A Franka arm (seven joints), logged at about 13 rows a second.
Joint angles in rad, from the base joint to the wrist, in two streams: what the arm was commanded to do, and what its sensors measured. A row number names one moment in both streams.
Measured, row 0: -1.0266 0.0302 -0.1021 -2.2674 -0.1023 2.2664 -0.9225
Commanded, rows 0 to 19: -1.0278 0.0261 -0.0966 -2.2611 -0.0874 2.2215 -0.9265; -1.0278 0.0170 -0.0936 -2.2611 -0.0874 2.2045 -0.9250; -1.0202 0.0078 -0.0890 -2.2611 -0.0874 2.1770 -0.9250; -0.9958 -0.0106 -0.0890 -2.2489 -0.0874 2.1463 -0.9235; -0.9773 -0.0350 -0.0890 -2.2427 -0.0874 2.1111 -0.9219; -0.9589 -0.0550 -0.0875 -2.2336 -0.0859 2.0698 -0.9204; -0.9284 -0.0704 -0.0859 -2.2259 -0.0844 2.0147 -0.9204; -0.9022 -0.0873 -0.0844 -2.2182 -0.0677 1.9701 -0.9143; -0.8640 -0.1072 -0.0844 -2.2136 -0.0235 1.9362 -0.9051; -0.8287 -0.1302 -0.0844 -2.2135 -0.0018 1.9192 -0.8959; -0.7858 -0.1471 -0.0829 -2.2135 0.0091 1.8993 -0.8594; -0.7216 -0.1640 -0.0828 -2.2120 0.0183 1.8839 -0.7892; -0.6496 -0.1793 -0.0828 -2.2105 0.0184 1.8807 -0.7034; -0.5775 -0.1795 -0.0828 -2.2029 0.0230 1.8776 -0.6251; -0.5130 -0.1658 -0.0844 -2.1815 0.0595 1.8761 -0.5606; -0.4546 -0.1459 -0.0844 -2.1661 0.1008 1.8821 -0.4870; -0.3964 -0.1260 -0.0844 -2.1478 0.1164 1.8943 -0.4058; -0.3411 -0.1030 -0.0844 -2.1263 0.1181 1.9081 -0.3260; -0.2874 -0.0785 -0.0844 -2.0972 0.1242 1.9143 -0.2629; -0.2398 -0.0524 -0.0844 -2.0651 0.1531 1.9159 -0.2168
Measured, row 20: -0.3141 -0.1176 -0.0658 -2.1414 0.1097 1.9130 -0.2930
